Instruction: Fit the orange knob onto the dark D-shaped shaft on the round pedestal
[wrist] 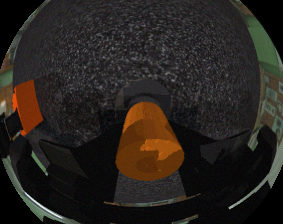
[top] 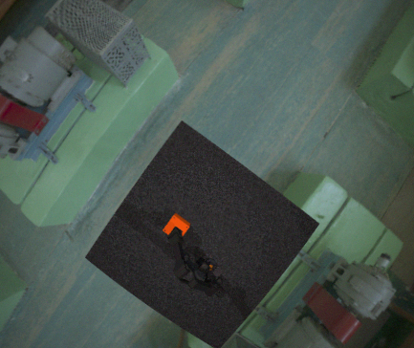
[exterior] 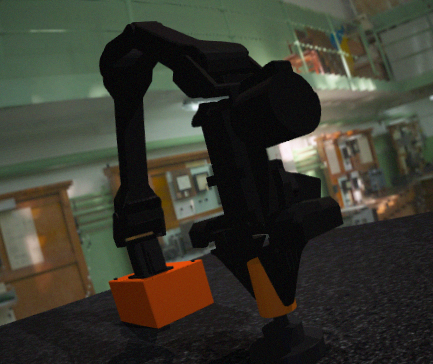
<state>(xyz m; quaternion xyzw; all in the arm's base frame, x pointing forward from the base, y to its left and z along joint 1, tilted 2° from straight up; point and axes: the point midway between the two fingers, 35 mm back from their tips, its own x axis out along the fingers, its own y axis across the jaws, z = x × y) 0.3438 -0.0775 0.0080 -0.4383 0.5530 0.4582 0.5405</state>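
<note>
My gripper tip is now 20 mm below the orange knob. From my gripper tip the other things lie so: dark shaft pedestal (40 mm below).
</note>
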